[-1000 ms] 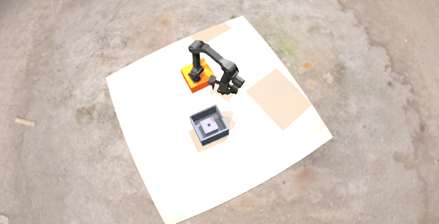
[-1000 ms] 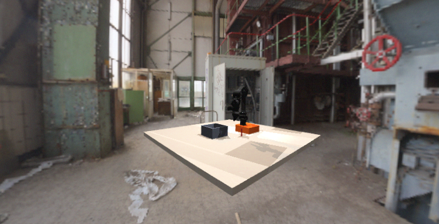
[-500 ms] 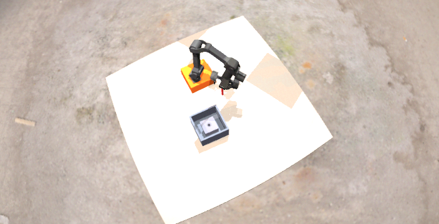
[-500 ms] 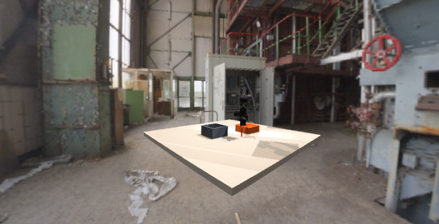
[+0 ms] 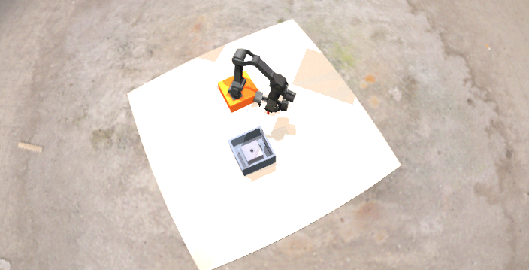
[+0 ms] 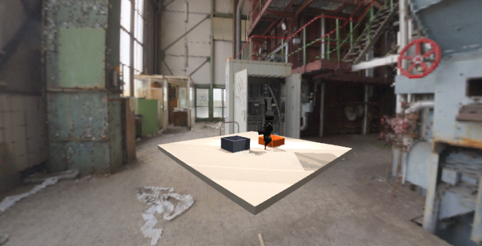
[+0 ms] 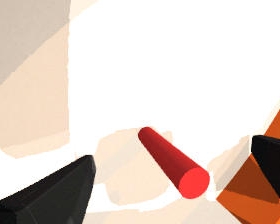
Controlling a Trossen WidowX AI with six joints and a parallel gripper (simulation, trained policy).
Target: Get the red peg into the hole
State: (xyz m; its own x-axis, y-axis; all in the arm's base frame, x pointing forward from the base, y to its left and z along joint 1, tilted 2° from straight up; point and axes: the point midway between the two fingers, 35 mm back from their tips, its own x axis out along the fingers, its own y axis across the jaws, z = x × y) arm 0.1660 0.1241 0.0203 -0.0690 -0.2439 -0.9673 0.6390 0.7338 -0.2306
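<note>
My gripper tip is now 10 mm above the red peg. Round my gripper tip: pale plate: 180 mm ahead, 190 mm to the right, 10 mm below; then grey box: 180 mm ahead, 190 mm to the right, 30 mm below.
</note>
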